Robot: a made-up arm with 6 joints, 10 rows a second.
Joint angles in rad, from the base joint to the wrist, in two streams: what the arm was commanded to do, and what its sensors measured. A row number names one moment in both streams.
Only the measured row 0 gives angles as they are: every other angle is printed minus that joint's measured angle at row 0.
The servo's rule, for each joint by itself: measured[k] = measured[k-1] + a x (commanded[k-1-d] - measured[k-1]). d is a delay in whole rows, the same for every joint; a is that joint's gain. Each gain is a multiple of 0.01, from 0.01 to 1. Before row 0 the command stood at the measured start. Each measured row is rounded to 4 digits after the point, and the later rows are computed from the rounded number. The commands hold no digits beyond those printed.
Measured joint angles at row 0:
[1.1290 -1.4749 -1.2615 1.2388 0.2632 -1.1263]
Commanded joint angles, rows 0 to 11:
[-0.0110 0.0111 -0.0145 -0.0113 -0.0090 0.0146]
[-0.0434 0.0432 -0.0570 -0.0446 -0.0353 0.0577]
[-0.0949 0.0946 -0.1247 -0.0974 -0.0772 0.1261]
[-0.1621 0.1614 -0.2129 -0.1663 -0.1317 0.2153]
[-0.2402 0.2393 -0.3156 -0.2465 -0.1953 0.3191]
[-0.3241 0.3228 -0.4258 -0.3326 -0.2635 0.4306]
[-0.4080 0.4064 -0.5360 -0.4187 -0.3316 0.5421]
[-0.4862 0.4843 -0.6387 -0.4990 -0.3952 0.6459]
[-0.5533 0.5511 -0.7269 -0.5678 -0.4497 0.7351]
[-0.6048 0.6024 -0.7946 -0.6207 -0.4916 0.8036]
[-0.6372 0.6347 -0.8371 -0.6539 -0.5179 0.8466]
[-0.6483 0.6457 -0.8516 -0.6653 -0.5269 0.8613]
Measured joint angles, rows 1 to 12:
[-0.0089 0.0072 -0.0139 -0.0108 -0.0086 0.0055]
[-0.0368 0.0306 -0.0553 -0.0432 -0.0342 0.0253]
[-0.0839 0.0722 -0.1219 -0.0952 -0.0755 0.0636]
[-0.1472 0.1302 -0.2093 -0.1635 -0.1295 0.1212]
[-0.2225 0.2011 -0.3113 -0.2432 -0.1927 0.1964]
[-0.3048 0.2802 -0.4212 -0.3290 -0.2607 0.2854]
[-0.3884 0.3622 -0.5314 -0.4151 -0.3288 0.3829]
[-0.4676 0.4416 -0.6344 -0.4956 -0.3925 0.4828]
[-0.5370 0.5128 -0.7232 -0.5649 -0.4474 0.5787]
[-0.5919 0.5710 -0.7917 -0.6185 -0.4898 0.6642]
[-0.6286 0.6124 -0.8353 -0.6525 -0.5168 0.7335]
[-0.6446 0.6340 -0.8509 -0.6648 -0.5265 0.7821]
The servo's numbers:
d 0
a 0.81 0.65 0.96 0.96 0.96 0.38

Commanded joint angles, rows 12 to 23:
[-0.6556 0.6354 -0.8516 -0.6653 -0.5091 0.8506]
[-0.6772 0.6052 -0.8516 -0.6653 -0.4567 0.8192]
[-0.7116 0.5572 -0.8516 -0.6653 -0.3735 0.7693]
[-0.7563 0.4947 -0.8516 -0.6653 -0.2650 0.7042]
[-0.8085 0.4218 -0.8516 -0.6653 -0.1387 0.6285]
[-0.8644 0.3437 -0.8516 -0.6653 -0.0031 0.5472]
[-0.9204 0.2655 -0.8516 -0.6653 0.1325 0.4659]
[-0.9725 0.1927 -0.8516 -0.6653 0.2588 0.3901]
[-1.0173 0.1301 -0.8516 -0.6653 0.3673 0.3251]
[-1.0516 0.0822 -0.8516 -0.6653 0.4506 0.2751]
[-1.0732 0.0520 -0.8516 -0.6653 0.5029 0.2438]
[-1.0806 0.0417 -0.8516 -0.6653 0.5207 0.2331]
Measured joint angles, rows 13 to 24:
[-0.6535 0.6349 -0.8516 -0.6653 -0.5098 0.8081]
[-0.6727 0.6156 -0.8516 -0.6653 -0.4588 0.8123]
[-0.7042 0.5776 -0.8516 -0.6653 -0.3769 0.7960]
[-0.7464 0.5237 -0.8516 -0.6653 -0.2695 0.7611]
[-0.7967 0.4575 -0.8516 -0.6653 -0.1439 0.7107]
[-0.8515 0.3835 -0.8516 -0.6653 -0.0087 0.6486]
[-0.9073 0.3068 -0.8516 -0.6653 0.1269 0.5792]
[-0.9601 0.2326 -0.8516 -0.6653 0.2535 0.5073]
[-1.0064 0.1660 -0.8516 -0.6653 0.3627 0.4381]
[-1.0430 0.1115 -0.8516 -0.6653 0.4471 0.3762]
[-1.0675 0.0728 -0.8516 -0.6653 0.5007 0.3259]
[-1.0781 0.0526 -0.8516 -0.6653 0.5199 0.2906]

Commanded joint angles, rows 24 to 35:
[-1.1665 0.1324 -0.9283 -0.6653 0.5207 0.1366]
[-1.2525 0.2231 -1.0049 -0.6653 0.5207 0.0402]
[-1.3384 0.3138 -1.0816 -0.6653 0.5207 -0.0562]
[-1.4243 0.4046 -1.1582 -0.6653 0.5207 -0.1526]
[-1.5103 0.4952 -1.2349 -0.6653 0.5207 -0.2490]
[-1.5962 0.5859 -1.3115 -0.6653 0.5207 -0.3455]
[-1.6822 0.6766 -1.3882 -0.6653 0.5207 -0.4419]
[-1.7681 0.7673 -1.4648 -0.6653 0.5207 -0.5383]
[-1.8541 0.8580 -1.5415 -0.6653 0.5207 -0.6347]
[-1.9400 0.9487 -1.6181 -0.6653 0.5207 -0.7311]
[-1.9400 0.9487 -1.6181 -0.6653 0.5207 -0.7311]
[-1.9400 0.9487 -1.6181 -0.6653 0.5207 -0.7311]
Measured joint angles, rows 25 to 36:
[-1.1497 0.1045 -0.9252 -0.6653 0.5207 0.2321]
[-1.2330 0.1816 -1.0017 -0.6653 0.5207 0.1592]
[-1.3184 0.2675 -1.0784 -0.6653 0.5207 0.0773]
[-1.4042 0.3566 -1.1550 -0.6653 0.5207 -0.0101]
[-1.4901 0.4467 -1.2317 -0.6653 0.5207 -0.1009]
[-1.5760 0.5372 -1.3083 -0.6653 0.5207 -0.1938]
[-1.6620 0.6278 -1.3850 -0.6653 0.5207 -0.2881]
[-1.7479 0.7185 -1.4616 -0.6653 0.5207 -0.3832]
[-1.8339 0.8092 -1.5383 -0.6653 0.5207 -0.4788]
[-1.9198 0.8999 -1.6149 -0.6653 0.5207 -0.5747]
[-1.9362 0.9316 -1.6180 -0.6653 0.5207 -0.6341]
[-1.9393 0.9427 -1.6181 -0.6653 0.5207 -0.6710]

